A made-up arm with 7 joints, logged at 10 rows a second.
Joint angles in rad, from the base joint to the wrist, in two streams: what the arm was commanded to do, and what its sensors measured. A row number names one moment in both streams.
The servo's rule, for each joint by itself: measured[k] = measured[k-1] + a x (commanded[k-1-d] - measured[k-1]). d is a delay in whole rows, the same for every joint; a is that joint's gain. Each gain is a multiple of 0.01, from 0.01 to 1. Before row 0 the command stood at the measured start. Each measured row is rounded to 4 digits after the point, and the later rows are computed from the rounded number. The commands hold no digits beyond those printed.
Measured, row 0: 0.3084 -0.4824 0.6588 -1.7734 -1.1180 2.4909 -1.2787
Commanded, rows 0 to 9: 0.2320 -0.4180 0.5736 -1.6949 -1.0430 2.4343 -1.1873; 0.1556 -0.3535 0.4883 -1.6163 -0.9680 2.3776 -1.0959; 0.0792 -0.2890 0.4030 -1.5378 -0.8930 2.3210 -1.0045; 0.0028 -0.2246 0.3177 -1.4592 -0.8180 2.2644 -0.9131; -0.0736 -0.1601 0.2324 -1.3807 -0.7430 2.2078 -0.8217; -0.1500 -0.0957 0.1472 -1.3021 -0.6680 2.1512 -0.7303; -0.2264 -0.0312 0.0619 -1.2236 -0.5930 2.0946 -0.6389; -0.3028 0.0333 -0.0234 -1.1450 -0.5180 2.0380 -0.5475; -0.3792 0.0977 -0.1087 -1.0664 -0.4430 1.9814 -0.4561; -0.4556 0.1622 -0.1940 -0.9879 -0.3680 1.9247 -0.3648
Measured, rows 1 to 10: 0.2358 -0.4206 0.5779 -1.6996 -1.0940 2.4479 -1.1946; 0.1596 -0.3562 0.4928 -1.6213 -1.0537 2.3945 -1.1038; 0.0832 -0.2917 0.4075 -1.5428 -1.0023 2.3386 -1.0124; 0.0068 -0.2273 0.3222 -1.4642 -0.9433 2.2822 -0.9210; -0.0696 -0.1628 0.2369 -1.3857 -0.8792 2.2257 -0.8296; -0.1460 -0.0984 0.1517 -1.3071 -0.8116 2.1691 -0.7382; -0.2224 -0.0339 0.0664 -1.2286 -0.7416 2.1125 -0.6468; -0.2988 0.0306 -0.0189 -1.1500 -0.6700 2.0559 -0.5554; -0.3752 0.0950 -0.1042 -1.0714 -0.5974 1.9993 -0.4640; -0.4516 0.1595 -0.1895 -0.9929 -0.5240 1.9426 -0.3727
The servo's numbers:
d 0
a 0.95 0.96 0.95 0.94 0.32 0.76 0.92

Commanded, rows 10 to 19: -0.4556 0.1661 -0.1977 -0.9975 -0.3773 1.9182 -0.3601; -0.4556 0.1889 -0.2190 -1.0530 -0.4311 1.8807 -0.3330; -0.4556 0.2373 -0.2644 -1.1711 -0.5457 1.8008 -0.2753; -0.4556 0.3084 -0.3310 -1.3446 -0.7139 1.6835 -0.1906; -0.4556 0.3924 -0.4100 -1.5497 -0.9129 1.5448 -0.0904; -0.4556 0.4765 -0.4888 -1.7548 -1.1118 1.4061 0.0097; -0.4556 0.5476 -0.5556 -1.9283 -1.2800 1.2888 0.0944; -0.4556 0.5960 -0.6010 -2.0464 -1.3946 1.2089 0.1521; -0.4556 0.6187 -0.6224 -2.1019 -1.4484 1.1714 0.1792; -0.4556 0.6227 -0.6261 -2.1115 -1.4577 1.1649 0.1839
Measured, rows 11 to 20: -0.4554 0.1658 -0.1973 -0.9972 -0.4771 1.9241 -0.3611; -0.4556 0.1880 -0.2179 -1.0497 -0.4624 1.8911 -0.3352; -0.4556 0.2353 -0.2621 -1.1638 -0.4891 1.8225 -0.2801; -0.4556 0.3055 -0.3276 -1.3338 -0.5610 1.7169 -0.1978; -0.4556 0.3889 -0.4059 -1.5367 -0.6736 1.5861 -0.0990; -0.4556 0.4730 -0.4847 -1.7417 -0.8138 1.4493 0.0010; -0.4556 0.5446 -0.5521 -1.9171 -0.9630 1.3273 0.0869; -0.4556 0.5939 -0.5986 -2.0386 -1.1011 1.2373 0.1469; -0.4556 0.6177 -0.6212 -2.0981 -1.2122 1.1872 0.1766; -0.4556 0.6225 -0.6259 -2.1107 -1.2908 1.1703 0.1833
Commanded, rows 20 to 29: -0.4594 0.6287 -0.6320 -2.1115 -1.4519 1.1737 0.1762; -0.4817 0.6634 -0.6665 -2.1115 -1.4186 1.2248 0.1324; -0.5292 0.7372 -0.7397 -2.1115 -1.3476 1.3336 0.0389; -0.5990 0.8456 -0.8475 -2.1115 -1.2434 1.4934 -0.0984; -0.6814 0.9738 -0.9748 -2.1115 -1.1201 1.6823 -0.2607; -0.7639 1.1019 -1.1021 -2.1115 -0.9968 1.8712 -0.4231; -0.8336 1.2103 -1.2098 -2.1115 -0.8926 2.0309 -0.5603; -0.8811 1.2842 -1.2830 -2.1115 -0.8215 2.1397 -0.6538; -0.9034 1.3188 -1.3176 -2.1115 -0.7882 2.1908 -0.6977; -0.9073 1.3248 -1.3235 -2.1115 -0.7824 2.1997 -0.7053
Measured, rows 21 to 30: -0.4592 0.6285 -0.6317 -2.1115 -1.3424 1.1729 0.1768; -0.4806 0.6620 -0.6648 -2.1115 -1.3668 1.2123 0.1360; -0.5268 0.7342 -0.7360 -2.1115 -1.3607 1.3045 0.0467; -0.5954 0.8411 -0.8419 -2.1115 -1.3232 1.4481 -0.0868; -0.6771 0.9685 -0.9682 -2.1115 -1.2582 1.6261 -0.2468; -0.7596 1.0966 -1.0954 -2.1115 -1.1746 1.8124 -0.4090; -0.8299 1.2058 -1.2041 -2.1115 -1.0844 1.9785 -0.5482; -0.8785 1.2811 -1.2791 -2.1115 -1.0003 2.1010 -0.6454; -0.9022 1.3173 -1.3157 -2.1115 -0.9324 2.1692 -0.6935; -0.9070 1.3245 -1.3231 -2.1115 -0.8844 2.1924 -0.7044
